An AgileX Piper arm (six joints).
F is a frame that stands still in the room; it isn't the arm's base.
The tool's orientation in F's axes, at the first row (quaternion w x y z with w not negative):
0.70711 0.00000 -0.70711 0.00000
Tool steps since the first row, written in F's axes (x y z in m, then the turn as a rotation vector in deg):
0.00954 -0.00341 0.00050 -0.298 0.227 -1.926
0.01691 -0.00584 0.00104 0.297 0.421 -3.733
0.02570 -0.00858 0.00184 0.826 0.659 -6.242
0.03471 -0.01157 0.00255 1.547 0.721 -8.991
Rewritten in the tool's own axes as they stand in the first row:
0.00050 -0.00341 -0.00954 -1.926 0.227 0.298
0.00104 -0.00584 -0.01691 -3.733 0.421 -0.297
0.00184 -0.00858 -0.02570 -6.242 0.659 -0.826
0.00255 -0.01157 -0.03471 -8.991 0.721 -1.547

